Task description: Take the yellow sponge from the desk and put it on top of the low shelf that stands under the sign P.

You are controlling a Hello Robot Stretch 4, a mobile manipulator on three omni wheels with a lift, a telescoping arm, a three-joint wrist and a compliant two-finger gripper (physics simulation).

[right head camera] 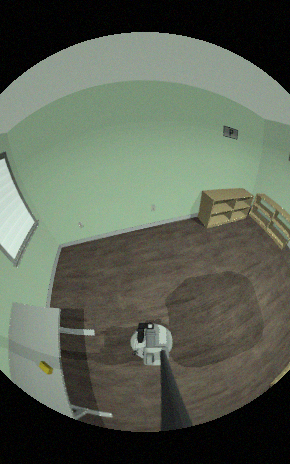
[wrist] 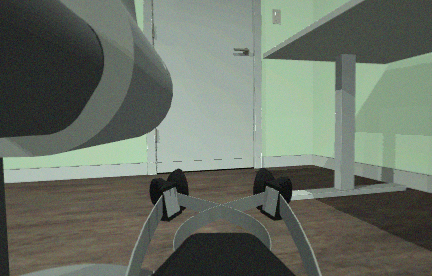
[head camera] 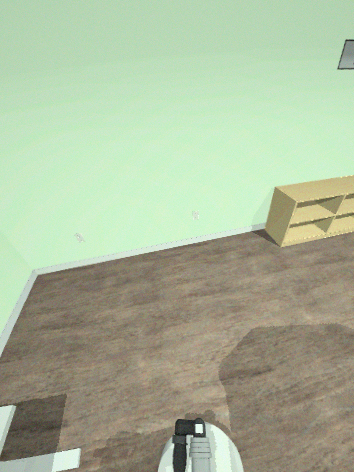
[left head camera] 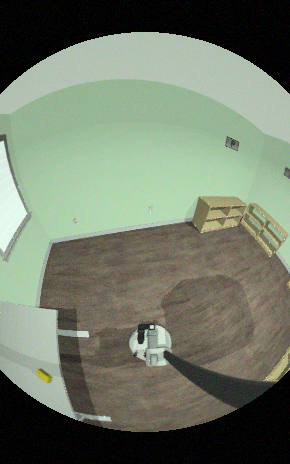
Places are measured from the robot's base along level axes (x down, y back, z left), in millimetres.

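Pixels of known places: gripper, fingertip midpoint: (right head camera: 138,355) (wrist: 220,184) (left head camera: 139,357).
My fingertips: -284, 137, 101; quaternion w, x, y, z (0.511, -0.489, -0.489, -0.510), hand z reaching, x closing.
Observation:
Ahead of a thing's pixels: the offset from my fingertips to its top centre, as dx, dy, dz. "pt": to the spot under its first point. Level surfaces: height alone.
The yellow sponge {-454, +240, +611} (left head camera: 44,375) (right head camera: 45,367) lies on the light grey desk {dx -410} (left head camera: 30,330) (right head camera: 35,325) at the lower left of both side head views. The sponge does not show in the wrist view. The low wooden shelf (head camera: 281,215) (left head camera: 201,215) (right head camera: 206,207) stands against the green wall at the right, under the sign P (left head camera: 232,143) (right head camera: 230,132). My gripper (wrist: 220,184) is open in the wrist view, its black fingertips wide apart with floor showing between them. It is lower than the desk top, which shows from below at the right.
A second wooden shelf unit (left head camera: 268,216) (right head camera: 274,202) stands to the right of the low shelf. A desk leg {pt -61, +1091, +671} (wrist: 345,120) and its foot on the floor show in the wrist view. A door (wrist: 205,100) is in the wall behind the gripper's fingertips.

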